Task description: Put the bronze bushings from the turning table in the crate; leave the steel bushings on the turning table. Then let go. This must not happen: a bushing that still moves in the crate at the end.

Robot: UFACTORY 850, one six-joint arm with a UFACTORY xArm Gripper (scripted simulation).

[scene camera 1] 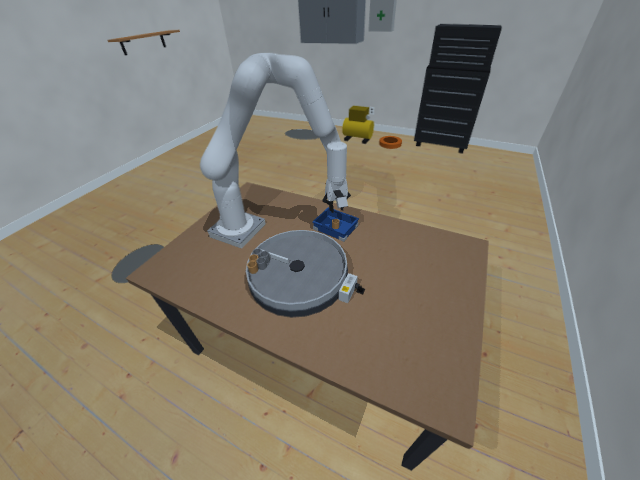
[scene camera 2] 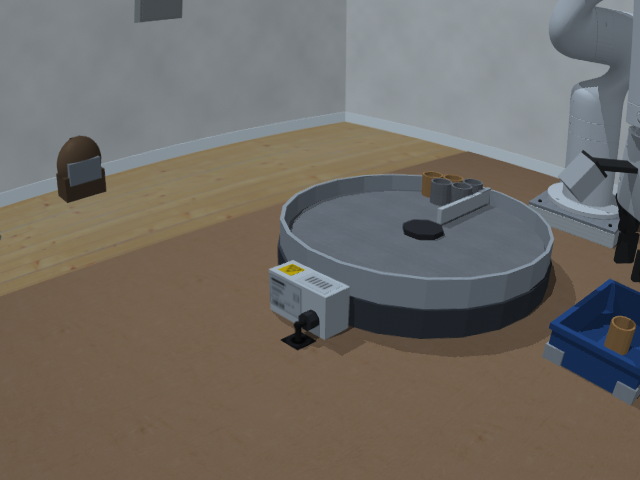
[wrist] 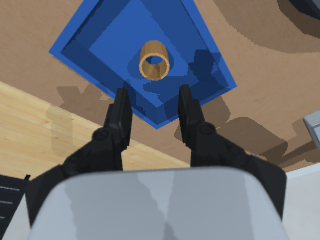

Labels:
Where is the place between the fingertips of my gripper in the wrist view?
At 154, 99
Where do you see a blue crate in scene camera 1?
At 323, 223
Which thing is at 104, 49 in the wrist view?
A blue crate.

